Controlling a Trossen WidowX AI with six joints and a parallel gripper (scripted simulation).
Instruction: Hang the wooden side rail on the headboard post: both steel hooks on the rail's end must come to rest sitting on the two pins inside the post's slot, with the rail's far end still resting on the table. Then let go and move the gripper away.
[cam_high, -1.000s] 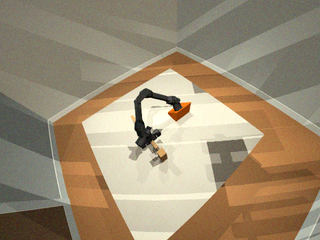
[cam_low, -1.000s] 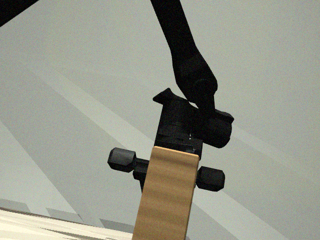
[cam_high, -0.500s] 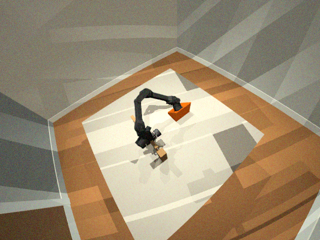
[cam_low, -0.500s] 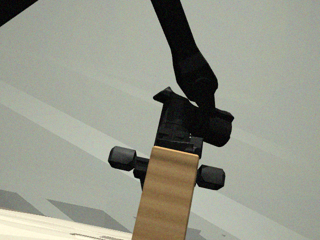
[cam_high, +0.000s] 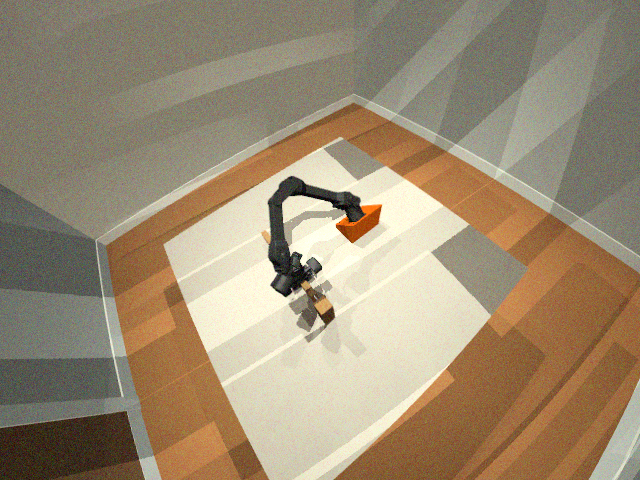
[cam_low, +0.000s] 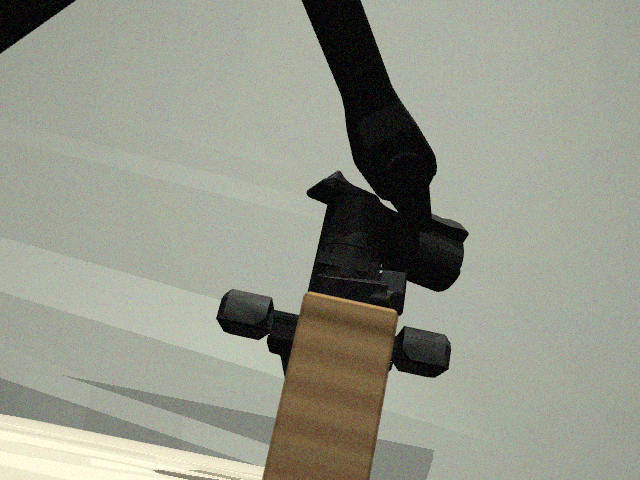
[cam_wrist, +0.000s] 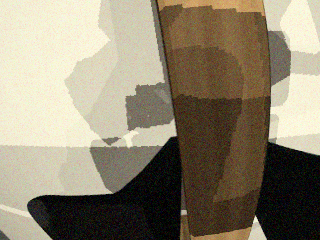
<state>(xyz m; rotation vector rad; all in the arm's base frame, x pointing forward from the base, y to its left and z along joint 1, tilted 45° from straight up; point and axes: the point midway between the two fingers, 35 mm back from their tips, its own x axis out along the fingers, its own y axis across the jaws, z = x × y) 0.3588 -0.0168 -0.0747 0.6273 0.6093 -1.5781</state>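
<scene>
Now: gripper tip 10 mm short of the headboard post, 160 mm to the right of it and 50 mm below it.
</scene>
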